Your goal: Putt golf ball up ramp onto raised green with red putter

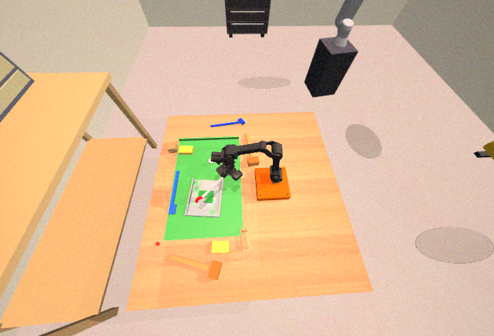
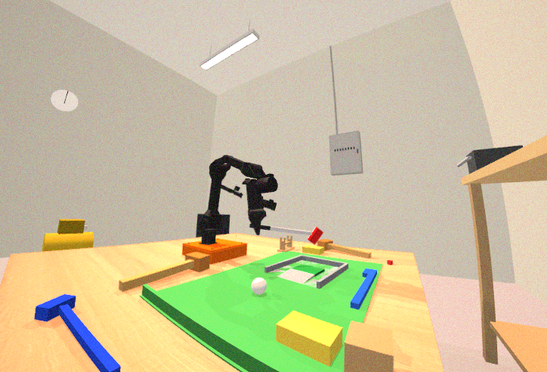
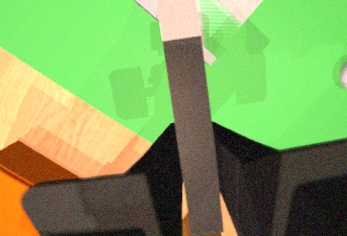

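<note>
The red putter lies 10 cm ahead of my gripper tip, 7 cm to the left of it and 1 cm above it. The rest, counted from my gripper tip: blue putter 7 cm behind, 52 cm to the right, 12 cm below; wooden block 39 cm ahead, 35 cm to the right, 10 cm below; white golf ball 11 cm ahead, 18 cm to the right, 11 cm below.
</note>
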